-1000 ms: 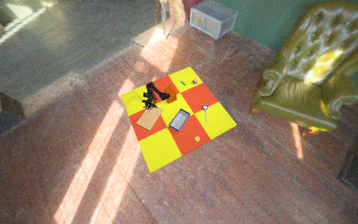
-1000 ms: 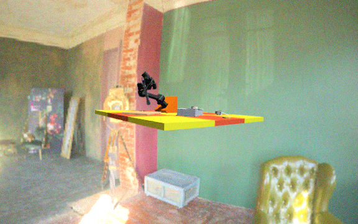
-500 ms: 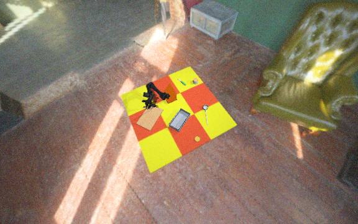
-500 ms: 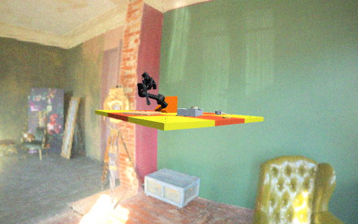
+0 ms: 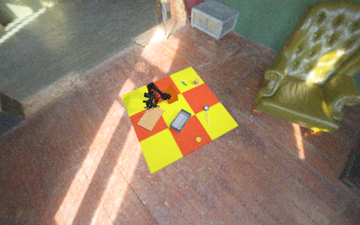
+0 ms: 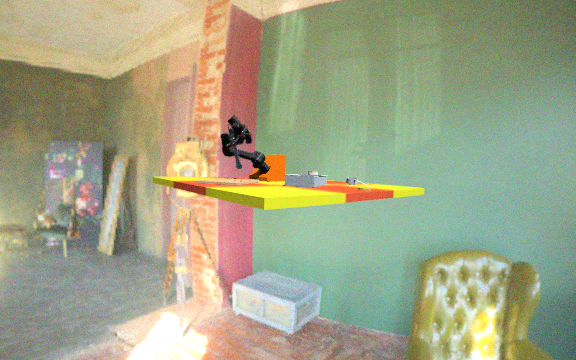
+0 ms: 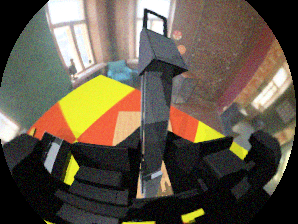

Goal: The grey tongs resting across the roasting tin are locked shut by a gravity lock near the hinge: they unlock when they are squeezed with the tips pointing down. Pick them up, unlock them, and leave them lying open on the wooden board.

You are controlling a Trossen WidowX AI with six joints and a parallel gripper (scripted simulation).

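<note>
The wooden board lies 10 mm to the right of my gripper tip and 200 mm below it. The rest, counted from my gripper tip: roasting tin 300 mm ahead, 320 mm to the left, 180 mm below.
</note>
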